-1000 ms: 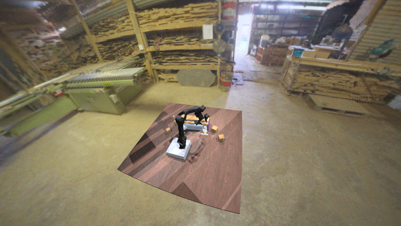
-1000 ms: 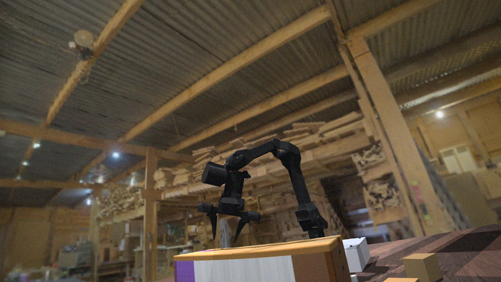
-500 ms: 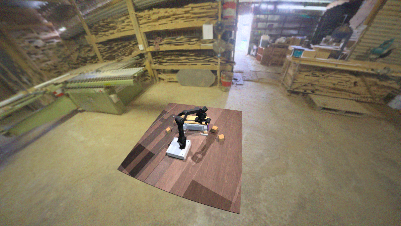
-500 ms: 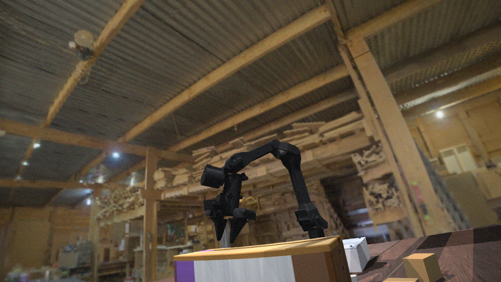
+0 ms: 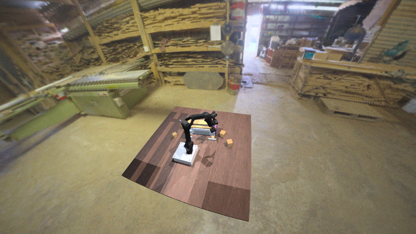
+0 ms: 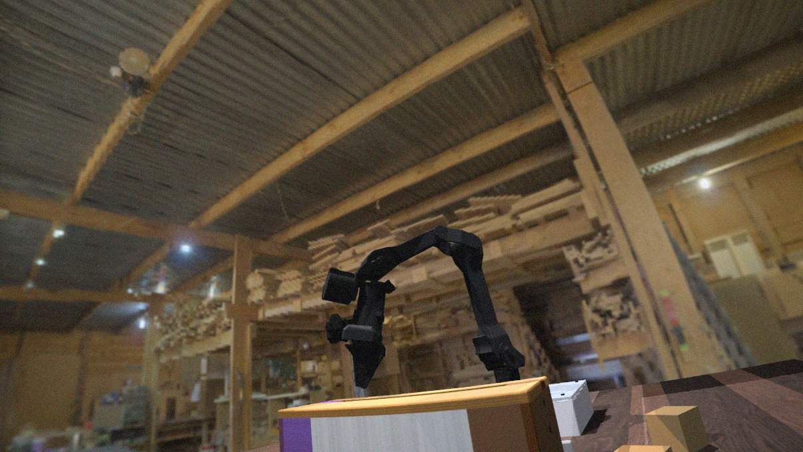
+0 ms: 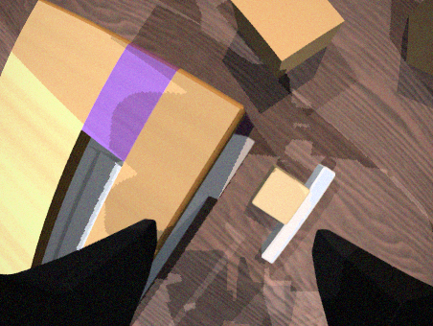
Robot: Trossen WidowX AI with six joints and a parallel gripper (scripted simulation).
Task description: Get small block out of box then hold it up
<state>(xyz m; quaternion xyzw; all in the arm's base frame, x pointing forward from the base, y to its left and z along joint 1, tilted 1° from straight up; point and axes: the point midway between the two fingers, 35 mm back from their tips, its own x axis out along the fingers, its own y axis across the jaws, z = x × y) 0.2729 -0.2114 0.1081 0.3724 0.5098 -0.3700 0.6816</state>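
The tan block lies 13 cm below my gripper tip and 2 cm behind it. Also, from my gripper tip: box: 15 cm to the left, 8 cm below, 6 cm ahead.
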